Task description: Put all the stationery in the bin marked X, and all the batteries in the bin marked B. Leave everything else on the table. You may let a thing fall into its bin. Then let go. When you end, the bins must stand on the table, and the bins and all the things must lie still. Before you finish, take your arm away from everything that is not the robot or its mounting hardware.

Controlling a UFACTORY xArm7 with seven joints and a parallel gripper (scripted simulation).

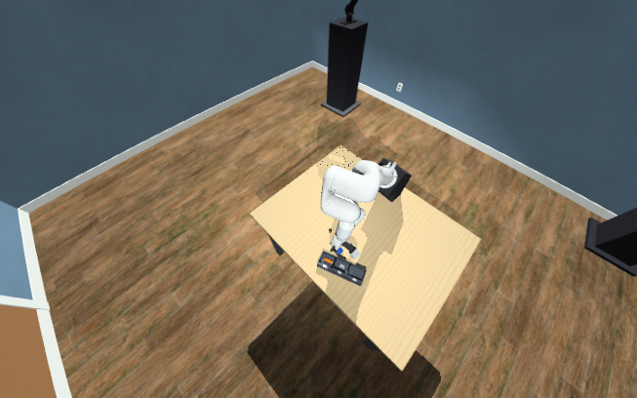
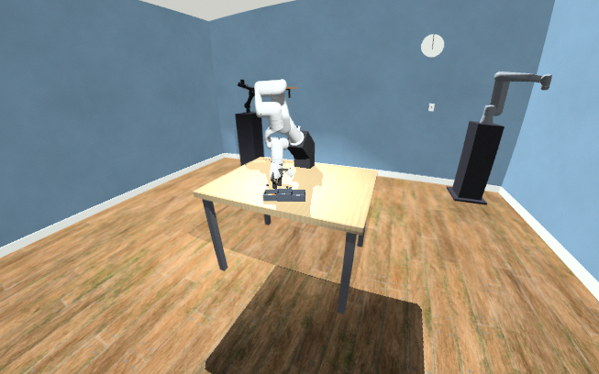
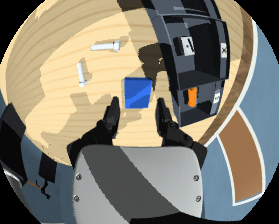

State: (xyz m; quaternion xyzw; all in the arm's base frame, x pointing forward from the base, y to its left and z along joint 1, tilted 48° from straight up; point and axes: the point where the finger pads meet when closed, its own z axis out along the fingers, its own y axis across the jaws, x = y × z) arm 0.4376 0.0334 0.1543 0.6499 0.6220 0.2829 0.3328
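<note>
The blue block lies 40 mm below my hand. Round my hand: dark double bin (80 mm to the left, 70 mm ahead, 20 mm below); pencil sharpener (80 mm to the left, 60 mm ahead, 30 mm below); orange battery (90 mm ahead, 30 mm below, 10 mm to the left).
</note>
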